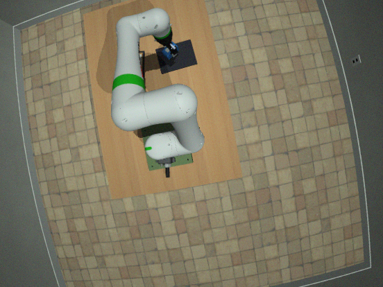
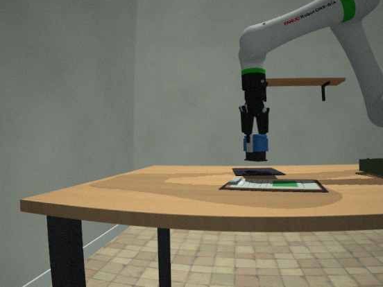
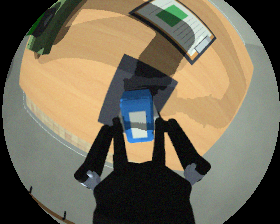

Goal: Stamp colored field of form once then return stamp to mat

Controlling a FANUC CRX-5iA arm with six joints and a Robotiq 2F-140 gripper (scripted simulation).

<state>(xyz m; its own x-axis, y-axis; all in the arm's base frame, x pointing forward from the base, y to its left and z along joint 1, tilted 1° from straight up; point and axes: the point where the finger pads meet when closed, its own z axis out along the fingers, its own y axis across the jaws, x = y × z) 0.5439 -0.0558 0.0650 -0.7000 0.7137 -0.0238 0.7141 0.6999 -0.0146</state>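
The form lies 50 mm behind my hand, 280 mm to the left of it and 100 mm below it. Also, from my hand: blue stamp (20 mm below); then dark mat (20 mm to the right, 110 mm below).
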